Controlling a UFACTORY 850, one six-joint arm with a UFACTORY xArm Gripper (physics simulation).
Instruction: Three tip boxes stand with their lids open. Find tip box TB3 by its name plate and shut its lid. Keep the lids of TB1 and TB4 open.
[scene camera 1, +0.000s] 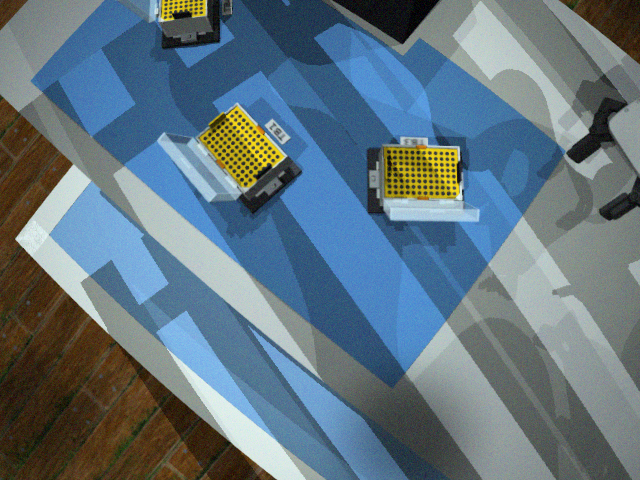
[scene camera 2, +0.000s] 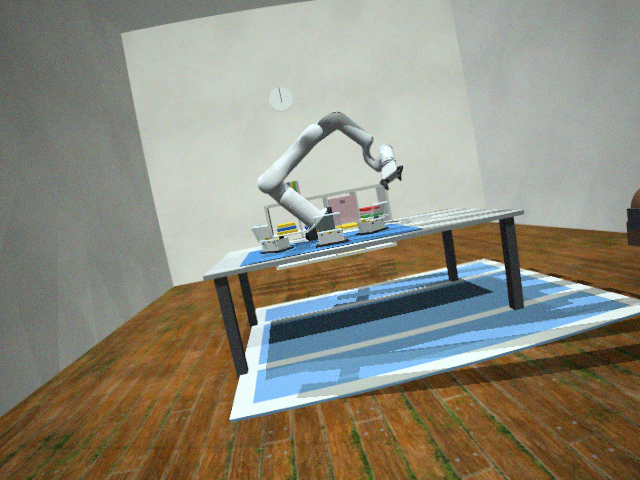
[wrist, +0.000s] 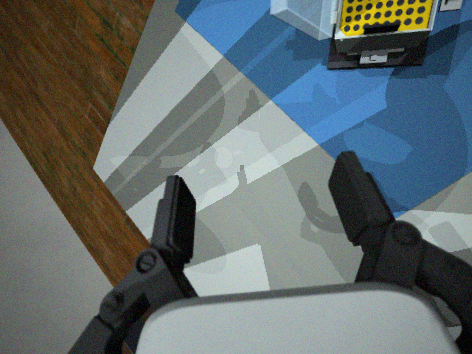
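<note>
Tip box TB3 (scene camera 1: 421, 173) (wrist: 385, 12) has yellow racking. Its clear lid (scene camera 1: 431, 212) (wrist: 305, 15) is open; its name plate (scene camera 1: 413, 141) stands opposite the lid. TB1 (scene camera 1: 241, 147) stands to its left in scene camera 1, lid (scene camera 1: 199, 167) open. The third box (scene camera 1: 185, 23), by elimination TB4, is cut off at the top left, lid (scene camera 1: 142, 6) open; its plate is unreadable. In scene camera 2 the plates are too small to read. My gripper (scene camera 1: 588, 183) (scene camera 2: 393, 182) (wrist: 258, 178) is open and empty, raised above the table, to the right of TB3 in scene camera 1.
The boxes stand on a blue patterned mat (scene camera 1: 336, 232) (scene camera 2: 405, 228) (wrist: 300, 100) on the table (scene camera 2: 454, 218). The arm's base (scene camera 2: 311, 234) stands behind the boxes in scene camera 2. Behind the table is a low shelf (scene camera 2: 383, 196) with coloured items.
</note>
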